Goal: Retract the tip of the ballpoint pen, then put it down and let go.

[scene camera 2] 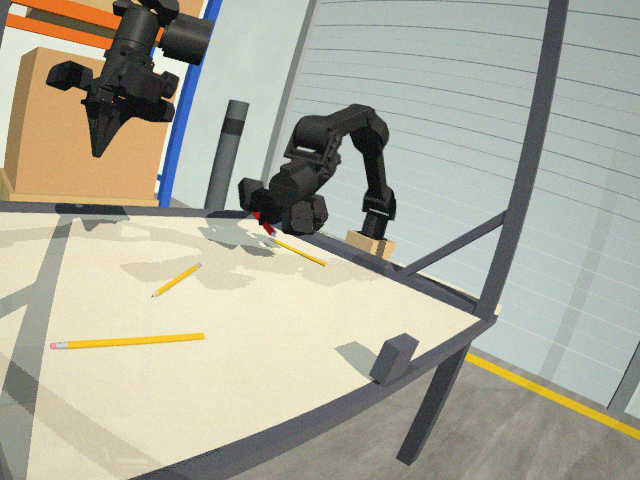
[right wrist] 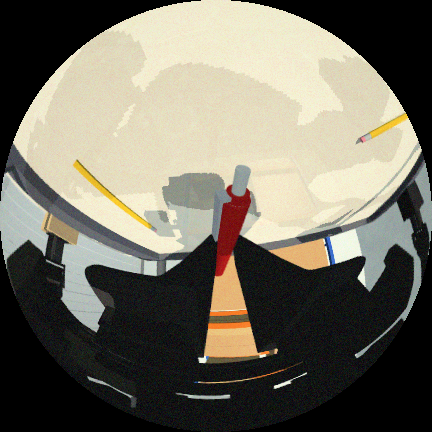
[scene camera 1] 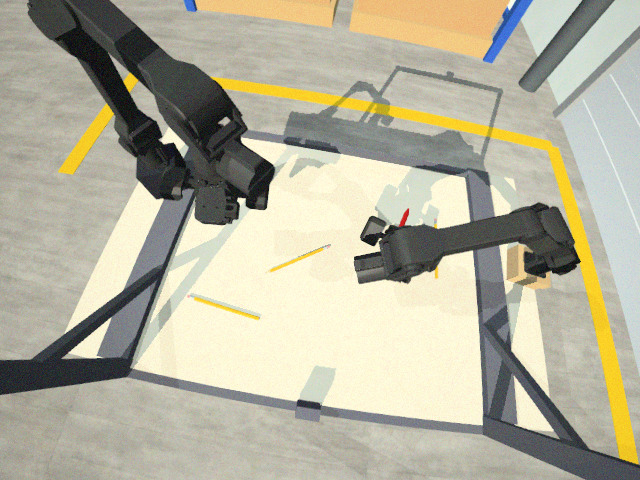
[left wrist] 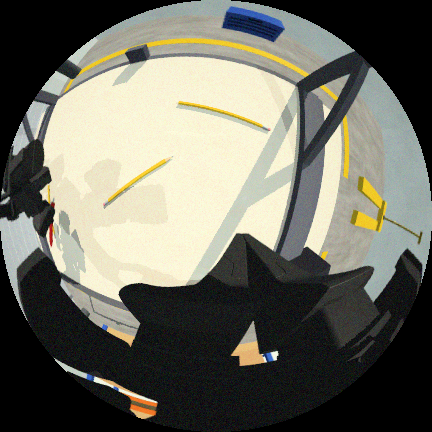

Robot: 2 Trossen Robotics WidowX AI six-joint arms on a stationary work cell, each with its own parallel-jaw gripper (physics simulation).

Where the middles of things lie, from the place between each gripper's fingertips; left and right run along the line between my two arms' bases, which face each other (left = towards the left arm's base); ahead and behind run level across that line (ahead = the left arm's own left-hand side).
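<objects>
The tan block [scene camera 1: 515, 256] is 140 mm ahead of my left hand, 810 mm to the right of it and 150 mm below it. As for the grey block [scene camera 2: 396, 353], I find it 150 mm below my left hand as well, 280 mm to the right of that hand and 330 mm behind it.
The grey block is 13 cm to the left of my right hand, 4 cm below it and 44 cm behind it. My right gripper itself is 5 cm above the tan block, 41 cm to the left of it and 3 cm short of it.
</objects>
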